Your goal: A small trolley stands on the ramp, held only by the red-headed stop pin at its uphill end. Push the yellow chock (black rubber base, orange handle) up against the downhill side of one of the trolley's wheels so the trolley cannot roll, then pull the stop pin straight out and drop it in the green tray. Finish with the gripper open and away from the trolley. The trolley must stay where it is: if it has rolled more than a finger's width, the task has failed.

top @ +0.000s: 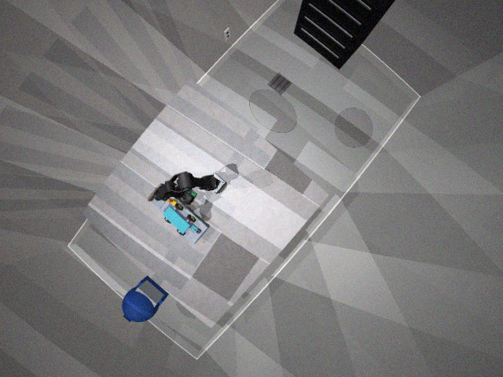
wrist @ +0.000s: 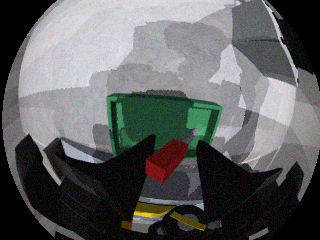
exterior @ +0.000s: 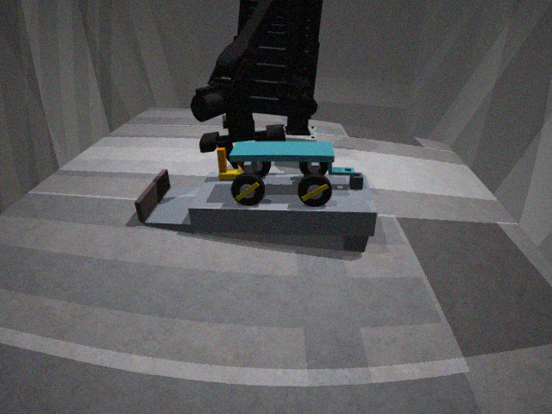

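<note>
Right now the green tray is 10 mm to the right of my gripper tip and 40 mm below it. The rest, counted from my gripper tip: grey ramp: 150 mm ahead, 80 mm to the left, 10 mm above; then yellow chock: 90 mm ahead, 30 mm to the right, 50 mm above; then red-headed stop pin: right at my gripper tip.
</note>
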